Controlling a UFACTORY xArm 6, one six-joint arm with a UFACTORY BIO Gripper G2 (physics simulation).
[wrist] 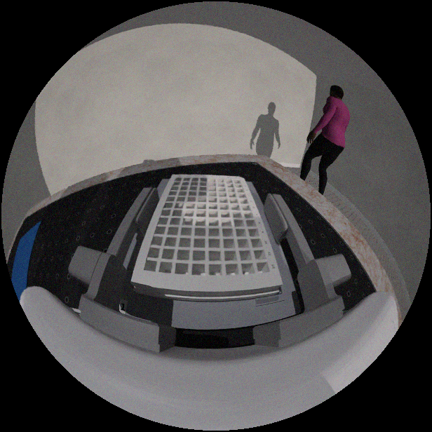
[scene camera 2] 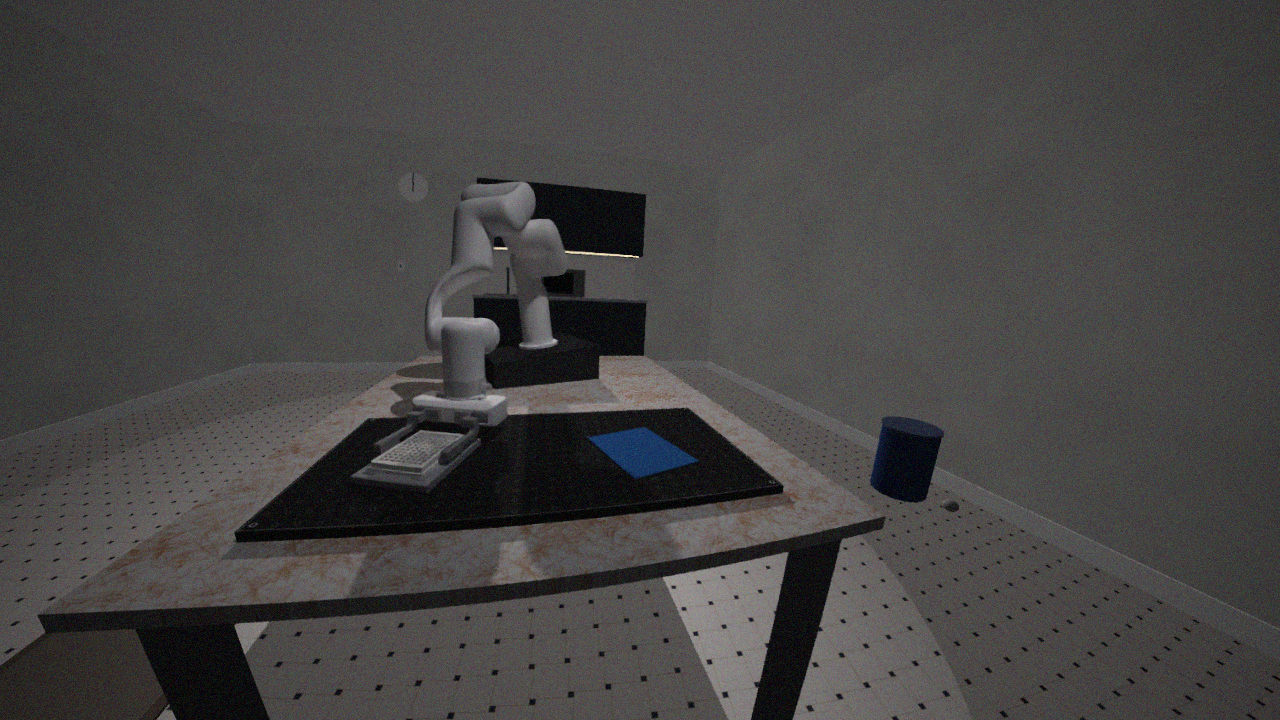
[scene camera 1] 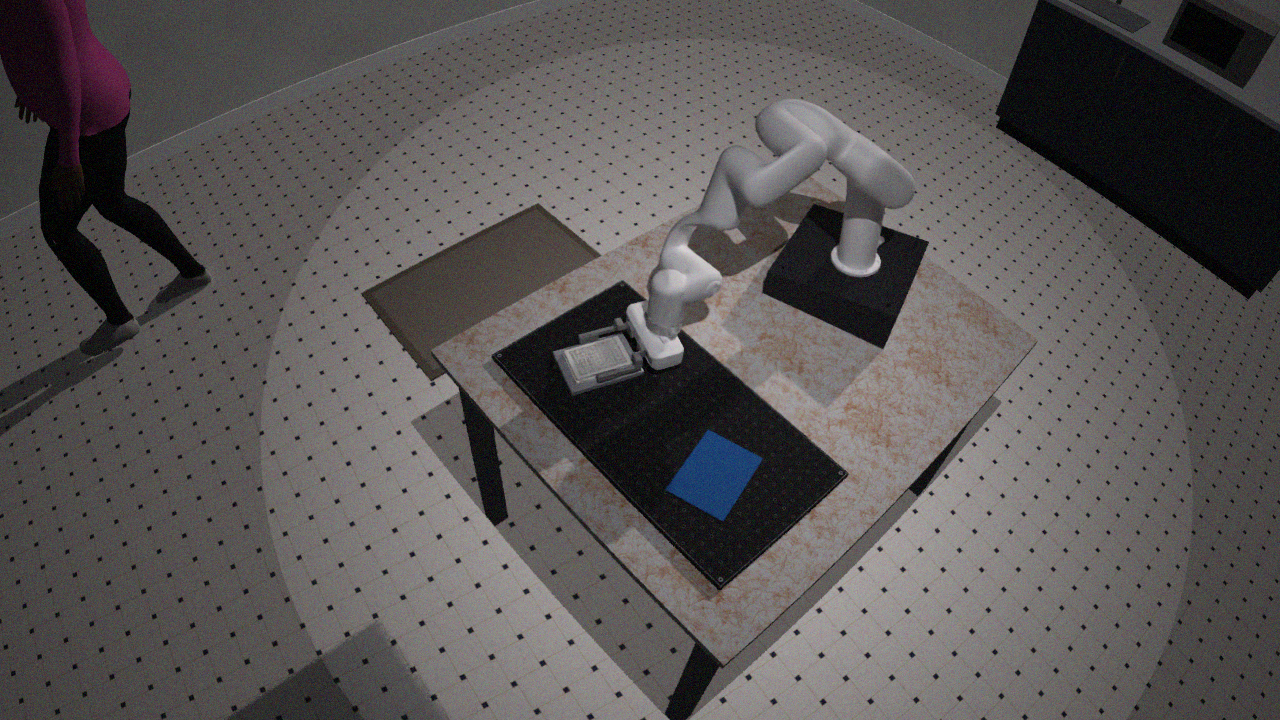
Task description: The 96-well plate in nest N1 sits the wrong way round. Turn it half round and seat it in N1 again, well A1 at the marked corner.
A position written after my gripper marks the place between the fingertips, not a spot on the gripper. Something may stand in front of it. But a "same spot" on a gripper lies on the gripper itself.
my gripper: wrist; scene camera 2 409, 454; scene camera 1
white 96-well plate: wrist; scene camera 2 416, 456; scene camera 1
same spot on my gripper: (wrist: 103, 273) = (scene camera 1: 636, 352)
same spot on white 96-well plate: (wrist: 206, 241) = (scene camera 1: 611, 353)
